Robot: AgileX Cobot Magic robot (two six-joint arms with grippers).
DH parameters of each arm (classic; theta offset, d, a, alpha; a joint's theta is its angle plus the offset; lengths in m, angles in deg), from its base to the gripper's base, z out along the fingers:
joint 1: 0 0.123 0 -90
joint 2: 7.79 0 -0.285 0
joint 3: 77.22 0 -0.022 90
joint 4: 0 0.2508 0 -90
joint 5: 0 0 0.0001 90
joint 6: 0 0.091 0 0
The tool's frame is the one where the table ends.
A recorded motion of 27 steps. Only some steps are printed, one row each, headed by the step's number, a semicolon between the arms.
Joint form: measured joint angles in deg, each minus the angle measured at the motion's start. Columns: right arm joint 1, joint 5, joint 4, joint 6, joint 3, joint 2; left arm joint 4, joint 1, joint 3, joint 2, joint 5, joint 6.
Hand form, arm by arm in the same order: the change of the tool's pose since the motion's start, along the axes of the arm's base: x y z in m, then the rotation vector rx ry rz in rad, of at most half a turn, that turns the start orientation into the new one. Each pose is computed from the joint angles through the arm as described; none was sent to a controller.
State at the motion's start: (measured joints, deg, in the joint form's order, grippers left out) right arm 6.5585 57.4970 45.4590 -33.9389 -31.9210 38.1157; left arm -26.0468 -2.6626 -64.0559 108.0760 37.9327 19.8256
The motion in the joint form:
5: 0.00 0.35 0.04 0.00 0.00 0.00; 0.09 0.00 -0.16 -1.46 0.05 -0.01
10: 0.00 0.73 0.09 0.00 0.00 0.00; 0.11 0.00 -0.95 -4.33 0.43 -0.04
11: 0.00 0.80 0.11 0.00 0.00 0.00; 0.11 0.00 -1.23 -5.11 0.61 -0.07
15: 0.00 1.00 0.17 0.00 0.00 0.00; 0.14 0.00 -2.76 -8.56 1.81 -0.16
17: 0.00 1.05 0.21 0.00 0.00 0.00; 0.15 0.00 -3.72 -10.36 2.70 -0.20
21: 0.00 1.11 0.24 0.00 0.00 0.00; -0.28 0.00 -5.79 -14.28 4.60 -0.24
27: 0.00 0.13 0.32 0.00 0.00 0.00; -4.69 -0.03 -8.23 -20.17 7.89 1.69
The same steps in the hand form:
5: -0.0005 0.0002 -0.0002 0.0003 0.0043 0.0043; -0.0004 0.0001 0.0097 -0.0003 -0.0275 -0.0011
10: -0.0010 0.0004 -0.0003 0.0007 0.0091 0.0091; -0.0006 -0.0001 0.0308 -0.0046 -0.0851 -0.0031
11: -0.0011 0.0005 -0.0003 0.0010 0.0100 0.0099; -0.0008 -0.0002 0.0368 -0.0062 -0.1006 -0.0038
15: -0.0014 0.0006 -0.0004 0.0018 0.0125 0.0124; -0.0025 -0.0007 0.0647 -0.0143 -0.1679 -0.0104
17: -0.0015 0.0007 -0.0004 0.0024 0.0132 0.0130; -0.0042 -0.0011 0.0799 -0.0194 -0.2017 -0.0158
21: -0.0016 0.0007 -0.0004 0.0029 0.0140 0.0137; -0.0101 -0.0022 0.1132 -0.0360 -0.2756 -0.0250
27: -0.0002 0.0004 0.0002 0.0054 0.0022 0.0015; -0.0267 -0.0077 0.1607 -0.1073 -0.3789 -0.0509

